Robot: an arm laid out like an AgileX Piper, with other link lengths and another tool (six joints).
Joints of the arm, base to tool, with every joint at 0 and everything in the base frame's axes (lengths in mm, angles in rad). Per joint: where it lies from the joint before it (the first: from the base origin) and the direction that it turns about. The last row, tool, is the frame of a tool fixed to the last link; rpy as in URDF.
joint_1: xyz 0 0 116.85 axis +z
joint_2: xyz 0 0 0 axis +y
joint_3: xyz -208.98 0 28.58 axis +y
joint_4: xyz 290.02 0 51.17 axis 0.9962 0 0.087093
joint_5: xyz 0 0 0 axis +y
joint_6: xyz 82.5 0 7.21 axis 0.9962 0 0.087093
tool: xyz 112.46 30 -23.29 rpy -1.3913 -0.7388 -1.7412
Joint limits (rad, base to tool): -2.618..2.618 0..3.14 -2.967..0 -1.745..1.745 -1.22..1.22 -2.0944..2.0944
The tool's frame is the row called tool.
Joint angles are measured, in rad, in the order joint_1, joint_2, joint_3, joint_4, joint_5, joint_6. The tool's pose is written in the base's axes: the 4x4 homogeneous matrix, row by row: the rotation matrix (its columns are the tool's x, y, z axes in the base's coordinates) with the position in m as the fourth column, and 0 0 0 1 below. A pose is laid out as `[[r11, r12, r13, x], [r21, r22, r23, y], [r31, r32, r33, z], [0, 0, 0, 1]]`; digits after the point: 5 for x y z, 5 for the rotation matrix.
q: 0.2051 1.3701 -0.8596 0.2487 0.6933 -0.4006
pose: [[0.84176, -0.27896, 0.46219, 0.29732], [-0.41284, -0.88430, 0.21814, 0.11558], [0.34786, -0.37443, -0.85953, 0.04621], [0, 0, 0, 1]]
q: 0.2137 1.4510 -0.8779 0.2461 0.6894 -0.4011
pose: [[0.86413, -0.29112, 0.41053, 0.29594], [-0.39994, -0.89239, 0.20900, 0.11752], [0.30551, -0.34479, -0.88757, 0.02664], [0, 0, 0, 1]]
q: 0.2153 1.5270 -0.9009 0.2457 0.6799 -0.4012
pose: [[0.87635, -0.30540, 0.37248, 0.29724], [-0.39693, -0.89596, 0.19926, 0.11796], [0.27287, -0.32247, -0.90640, 0.00993], [0, 0, 0, 1]]
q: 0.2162 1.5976 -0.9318 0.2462 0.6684 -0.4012
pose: [[0.88291, -0.31567, 0.34759, 0.30129], [-0.39658, -0.89767, 0.19212, 0.11886], [0.25138, -0.30747, -0.91775, -0.00325], [0, 0, 0, 1]]
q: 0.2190 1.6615 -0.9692 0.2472 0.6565 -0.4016
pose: [[0.88652, -0.31984, 0.33434, 0.30761], [-0.39539, -0.89898, 0.18840, 0.12094], [0.24031, -0.29921, -0.92343, -0.01310], [0, 0, 0, 1]]
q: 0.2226 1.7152 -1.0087 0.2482 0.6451 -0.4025
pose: [[0.88779, -0.31923, 0.33154, 0.31542], [-0.39358, -0.90000, 0.18735, 0.12366], [0.23858, -0.29682, -0.92465, -0.01968], [0, 0, 0, 1]]
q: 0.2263 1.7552 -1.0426 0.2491 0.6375 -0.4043
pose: [[0.88870, -0.31571, 0.33249, 0.32226], [-0.39047, -0.90122, 0.18794, 0.12632], [0.24031, -0.29685, -0.92419, -0.02374], [0, 0, 0, 1]]
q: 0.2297 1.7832 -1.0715 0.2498 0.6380 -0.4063
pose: [[0.89046, -0.31102, 0.33218, 0.32744], [-0.38610, -0.90273, 0.18975, 0.12877], [0.24085, -0.29722, -0.92393, -0.02543], [0, 0, 0, 1]]
